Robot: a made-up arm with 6 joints.
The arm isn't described. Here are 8 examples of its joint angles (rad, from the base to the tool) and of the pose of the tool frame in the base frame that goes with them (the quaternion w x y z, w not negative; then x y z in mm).
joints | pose
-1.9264 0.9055 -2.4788 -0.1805 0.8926 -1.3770 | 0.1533 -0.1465 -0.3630 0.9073 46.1 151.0 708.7
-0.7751 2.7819 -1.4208 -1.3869 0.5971 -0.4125 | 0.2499 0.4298 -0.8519 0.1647 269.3 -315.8 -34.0
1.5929 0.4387 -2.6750 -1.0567 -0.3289 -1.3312 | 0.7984 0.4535 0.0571 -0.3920 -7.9 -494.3 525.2
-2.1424 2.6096 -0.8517 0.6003 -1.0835 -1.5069 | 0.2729 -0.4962 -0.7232 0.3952 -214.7 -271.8 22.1
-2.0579 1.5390 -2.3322 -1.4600 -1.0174 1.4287 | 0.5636 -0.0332 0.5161 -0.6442 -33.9 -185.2 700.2
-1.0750 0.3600 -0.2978 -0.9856 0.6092 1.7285 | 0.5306 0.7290 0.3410 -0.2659 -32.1 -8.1 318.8
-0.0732 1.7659 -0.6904 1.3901 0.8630 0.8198 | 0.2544 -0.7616 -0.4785 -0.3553 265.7 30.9 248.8
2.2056 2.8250 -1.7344 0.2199 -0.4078 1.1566 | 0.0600 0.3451 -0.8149 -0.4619 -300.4 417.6 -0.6
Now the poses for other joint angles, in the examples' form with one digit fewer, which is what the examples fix.
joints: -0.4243 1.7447 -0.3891 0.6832 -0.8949 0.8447
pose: 0.540 0.719 0.437 0.015 202 -128 233
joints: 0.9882 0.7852 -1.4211 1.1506 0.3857 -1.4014
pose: 0.779 -0.406 0.294 0.378 -13 22 615
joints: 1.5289 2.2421 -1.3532 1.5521 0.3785 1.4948
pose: 0.371 -0.576 -0.710 -0.161 -6 451 191
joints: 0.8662 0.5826 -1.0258 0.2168 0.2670 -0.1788
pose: 0.709 -0.266 0.544 0.360 -2 4 522
